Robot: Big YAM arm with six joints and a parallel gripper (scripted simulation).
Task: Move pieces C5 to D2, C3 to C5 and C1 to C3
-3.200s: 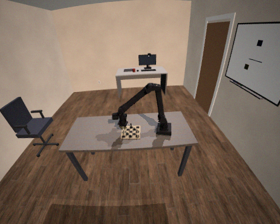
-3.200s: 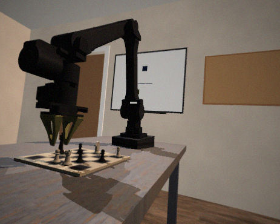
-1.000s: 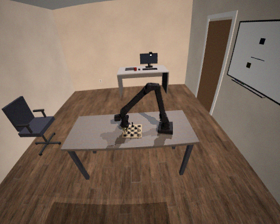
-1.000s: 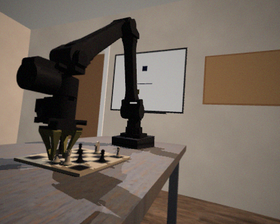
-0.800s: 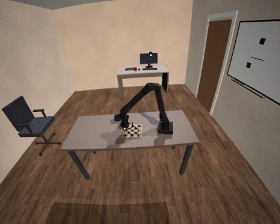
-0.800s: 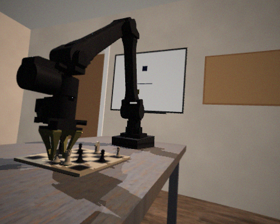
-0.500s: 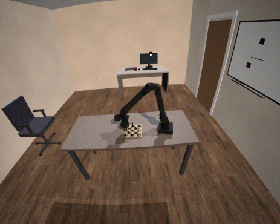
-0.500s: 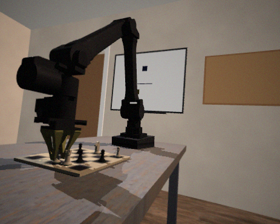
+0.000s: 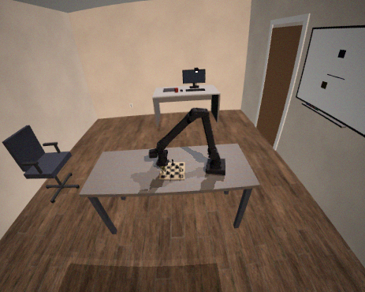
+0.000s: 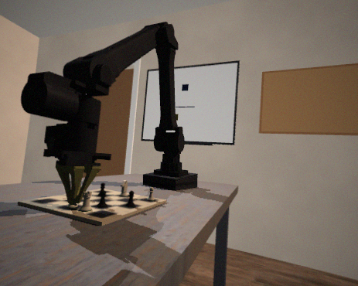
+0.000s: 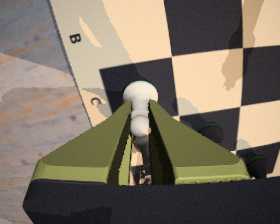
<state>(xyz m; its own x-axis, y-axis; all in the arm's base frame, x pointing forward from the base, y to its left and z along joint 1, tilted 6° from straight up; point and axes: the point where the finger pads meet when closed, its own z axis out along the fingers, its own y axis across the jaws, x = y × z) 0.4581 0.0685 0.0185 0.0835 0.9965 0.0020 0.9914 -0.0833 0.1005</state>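
My hand is 30 mm to the right of the white rook. Also, from my hand: tall black piece 90 mm to the right, 70 mm behind, 20 mm above; then chessboard 80 mm behind, 20 mm below, 10 mm to the right.
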